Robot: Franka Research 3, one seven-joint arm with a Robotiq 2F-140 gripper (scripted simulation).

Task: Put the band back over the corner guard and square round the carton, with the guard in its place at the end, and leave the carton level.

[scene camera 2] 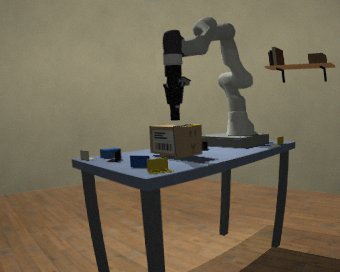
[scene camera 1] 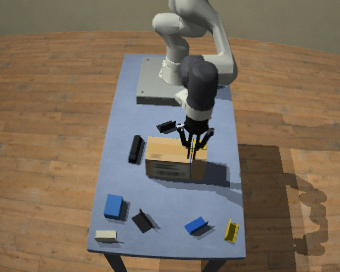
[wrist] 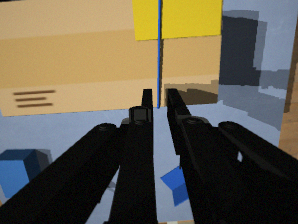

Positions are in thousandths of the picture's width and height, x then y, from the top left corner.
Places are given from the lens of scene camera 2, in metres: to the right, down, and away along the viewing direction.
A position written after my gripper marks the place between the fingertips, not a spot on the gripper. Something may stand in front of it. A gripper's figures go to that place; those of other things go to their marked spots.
my gripper (scene camera 2: 516,443): 0.02, -0.07, 1.38
cardboard carton (scene camera 2: 554,513): 0.08, 0.01, 1.35
